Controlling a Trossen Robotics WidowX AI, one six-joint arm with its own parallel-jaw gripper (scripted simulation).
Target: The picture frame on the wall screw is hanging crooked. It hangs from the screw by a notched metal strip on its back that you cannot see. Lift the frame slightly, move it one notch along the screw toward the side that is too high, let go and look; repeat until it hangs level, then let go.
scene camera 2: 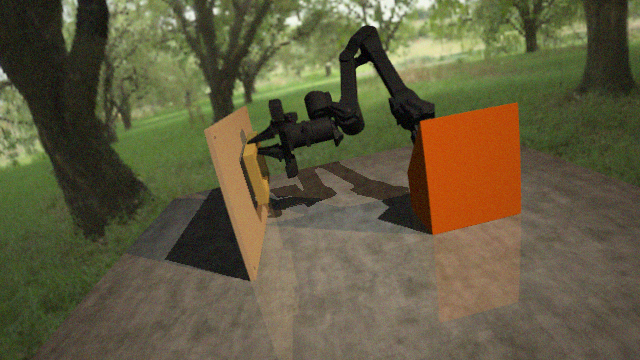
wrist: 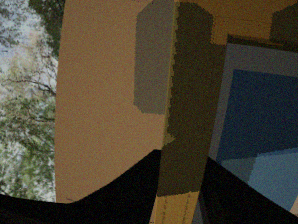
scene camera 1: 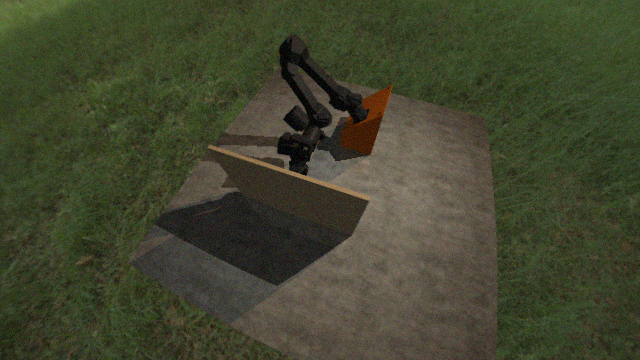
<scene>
my gripper: scene camera 2; wrist 178, 159; scene camera 1
same spot on wall board: (wrist: 112, 80) = (scene camera 2: 238, 127)
same spot on my gripper: (scene camera 2: 277, 151) = (scene camera 1: 305, 167)
</scene>
